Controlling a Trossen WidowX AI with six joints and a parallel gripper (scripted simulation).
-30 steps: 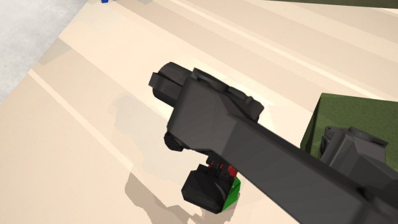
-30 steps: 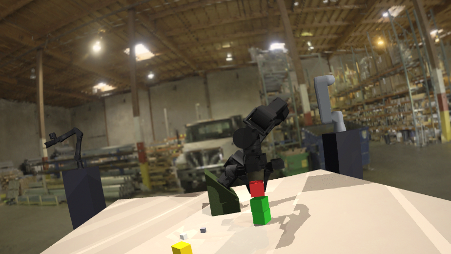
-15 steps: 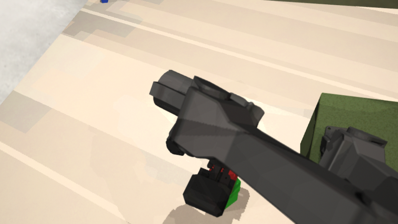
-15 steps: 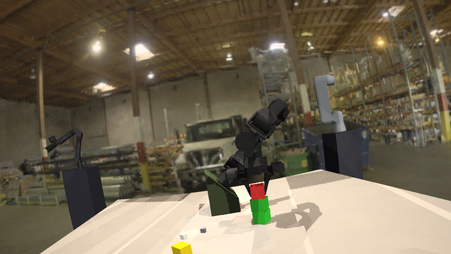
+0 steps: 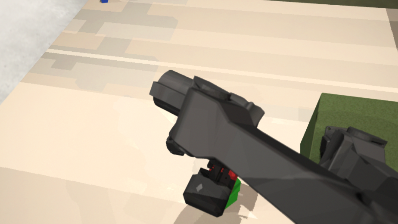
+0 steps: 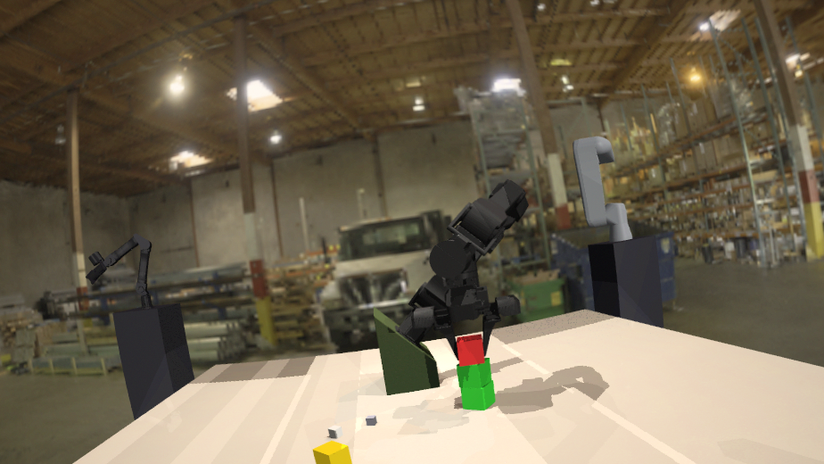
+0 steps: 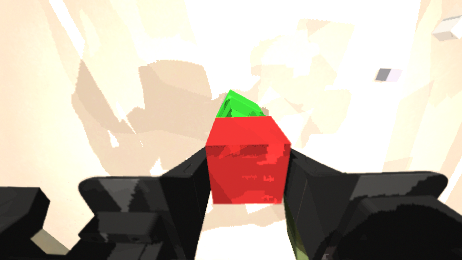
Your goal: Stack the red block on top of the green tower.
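My gripper tip is 2 cm below the red block. From my gripper tip the other things lie so: yellow block: 25 cm to the right, 17 cm ahead, 8 cm below.
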